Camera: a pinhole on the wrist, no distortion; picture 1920 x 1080 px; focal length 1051.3 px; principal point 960.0 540.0 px. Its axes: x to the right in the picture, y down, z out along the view. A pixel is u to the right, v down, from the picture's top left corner.
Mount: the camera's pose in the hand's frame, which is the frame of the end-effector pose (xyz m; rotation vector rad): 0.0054 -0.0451 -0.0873 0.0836 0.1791 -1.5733
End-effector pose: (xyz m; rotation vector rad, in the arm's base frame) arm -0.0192 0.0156 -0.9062 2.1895 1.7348 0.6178
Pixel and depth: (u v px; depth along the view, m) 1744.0 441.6 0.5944
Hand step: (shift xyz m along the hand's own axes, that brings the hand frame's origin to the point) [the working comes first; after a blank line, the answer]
In the camera's frame: 0.4433 -0.0556 0.5944

-0.0199 -0.5810 0.4275
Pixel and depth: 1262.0 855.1 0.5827
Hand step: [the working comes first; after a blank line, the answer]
In the camera's frame: 0.1674 0.1746 0.5827

0.2126 -0.3075 0.4478
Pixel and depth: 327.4 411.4 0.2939
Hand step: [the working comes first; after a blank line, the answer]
In the camera's frame: -0.1768 -0.0360 0.2939

-0.0108 0.0804 0.2335
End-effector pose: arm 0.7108 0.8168 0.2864 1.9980 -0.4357 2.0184
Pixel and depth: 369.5 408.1 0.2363
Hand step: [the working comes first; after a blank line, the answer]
In the camera's frame: -0.1327 -0.0296 0.2363

-0.0085 0.0465 0.1691
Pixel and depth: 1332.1 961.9 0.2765
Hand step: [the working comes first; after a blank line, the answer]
In the camera's frame: 0.0979 0.1110 0.2765

0.1315 -0.1878 0.1618
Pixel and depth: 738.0 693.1 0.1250
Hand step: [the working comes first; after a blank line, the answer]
In the camera's frame: -0.0264 0.0182 0.1250

0.0314 -0.0399 0.0390
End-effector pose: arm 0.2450 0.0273 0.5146 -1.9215 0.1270 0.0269
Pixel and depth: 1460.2 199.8 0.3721
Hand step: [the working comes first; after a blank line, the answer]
In the camera's frame: 0.1770 -0.1204 0.3721

-0.0947 -0.2814 0.2569
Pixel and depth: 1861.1 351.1 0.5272
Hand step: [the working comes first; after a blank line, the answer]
In the camera's frame: 0.4519 -0.0947 0.5272

-0.0630 -0.5782 0.3623
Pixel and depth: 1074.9 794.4 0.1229
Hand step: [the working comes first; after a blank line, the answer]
In the camera's frame: 0.0134 0.0297 0.1229

0.0423 -0.0789 0.0296
